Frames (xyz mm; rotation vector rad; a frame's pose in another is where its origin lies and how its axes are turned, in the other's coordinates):
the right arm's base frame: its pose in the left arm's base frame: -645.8 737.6 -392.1 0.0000 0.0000 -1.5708
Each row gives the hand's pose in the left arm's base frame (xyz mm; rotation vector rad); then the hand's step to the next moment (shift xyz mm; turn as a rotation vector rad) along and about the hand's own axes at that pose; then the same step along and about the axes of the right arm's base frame.
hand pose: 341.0 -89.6 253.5 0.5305 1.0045 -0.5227
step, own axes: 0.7 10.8 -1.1 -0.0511 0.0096 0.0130
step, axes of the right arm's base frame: -8.8 6.4 0.8 -0.0074 -0.0080 0.0525
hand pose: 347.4 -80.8 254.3 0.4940 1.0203 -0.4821
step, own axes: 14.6 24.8 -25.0 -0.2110 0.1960 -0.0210
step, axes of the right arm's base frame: -32.3 4.2 -19.8 -0.1985 0.0088 0.2095
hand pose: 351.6 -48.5 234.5 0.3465 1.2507 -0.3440
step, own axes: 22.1 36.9 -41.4 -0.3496 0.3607 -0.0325
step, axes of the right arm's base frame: -49.8 -13.2 -30.2 -0.3602 0.0322 0.3502
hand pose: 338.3 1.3 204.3 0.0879 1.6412 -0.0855
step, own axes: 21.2 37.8 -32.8 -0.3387 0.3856 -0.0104
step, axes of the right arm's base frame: -41.3 -29.9 -18.9 -0.3826 0.0561 0.3376
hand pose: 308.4 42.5 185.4 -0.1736 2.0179 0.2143
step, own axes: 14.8 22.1 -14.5 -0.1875 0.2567 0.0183
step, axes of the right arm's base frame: -17.8 -23.9 -5.4 -0.2594 0.0427 0.1797
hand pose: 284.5 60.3 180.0 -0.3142 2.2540 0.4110
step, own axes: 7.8 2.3 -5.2 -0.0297 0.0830 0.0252
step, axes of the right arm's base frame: 0.6 -9.4 -2.2 -0.0886 0.0069 0.0226
